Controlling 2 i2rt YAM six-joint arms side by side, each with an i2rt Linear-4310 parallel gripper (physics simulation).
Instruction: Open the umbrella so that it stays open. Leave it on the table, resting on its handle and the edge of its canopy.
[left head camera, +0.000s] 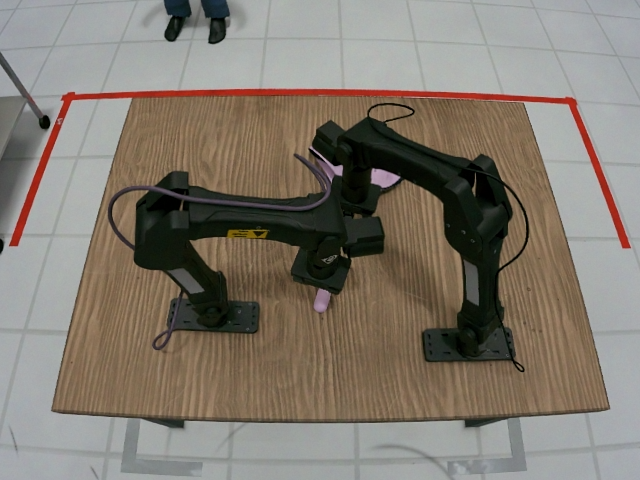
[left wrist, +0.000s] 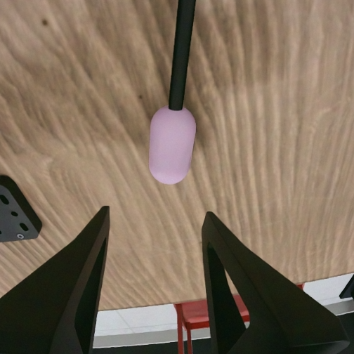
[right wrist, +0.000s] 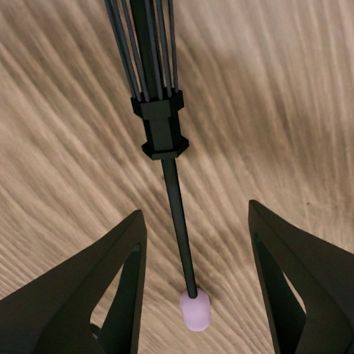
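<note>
The umbrella lies on the table (left head camera: 289, 372) with its pink canopy (left head camera: 385, 178) toward the back, partly hidden by the right arm; how far it is spread cannot be told. Its pink handle (left head camera: 321, 301) (left wrist: 172, 145) (right wrist: 195, 311) points to the front. The black shaft (left wrist: 182, 55) (right wrist: 177, 220) leads to the black runner (right wrist: 162, 127) and thin ribs (right wrist: 155, 55). My left gripper (left wrist: 157, 217) is open and empty above the table near the handle. My right gripper (right wrist: 195, 215) is open above the shaft, between runner and handle. The head view hides both fingertip pairs.
The two wrists are close together over mid-table. The left base plate (left head camera: 240, 316) and right base plate (left head camera: 439, 346) flank the handle. A red chair (left wrist: 197, 312) shows beyond the table edge. A person's shoes (left head camera: 217, 31) show on the floor behind the table.
</note>
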